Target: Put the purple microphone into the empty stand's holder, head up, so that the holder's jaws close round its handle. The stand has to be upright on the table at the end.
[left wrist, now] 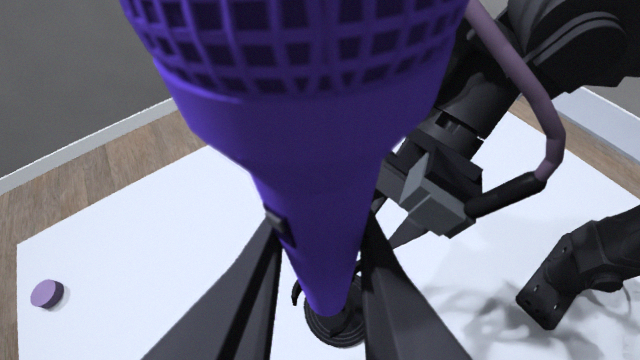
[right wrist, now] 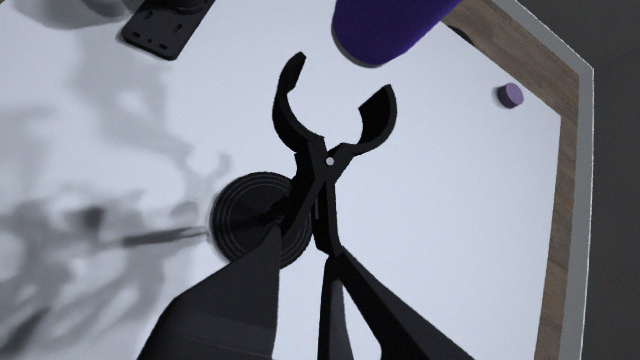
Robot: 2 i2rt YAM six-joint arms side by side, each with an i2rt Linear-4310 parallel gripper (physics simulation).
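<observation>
The purple microphone is held head up by my left gripper, which is shut on its handle. In the left wrist view the handle's lower end overlaps the stand. In the right wrist view that end shows beyond the holder's jaws, apart from them. The black empty stand has its round base on the table. My right gripper is shut on the holder's two lever ends, and the holder's jaws are spread wide with no handle between them. In the left wrist view the microphone and fingers hide most of the holder.
A short light-purple cylinder is near the white table's edge. My right arm with its grey camera block is close beside the microphone. A black arm part with a holed end plate is to one side.
</observation>
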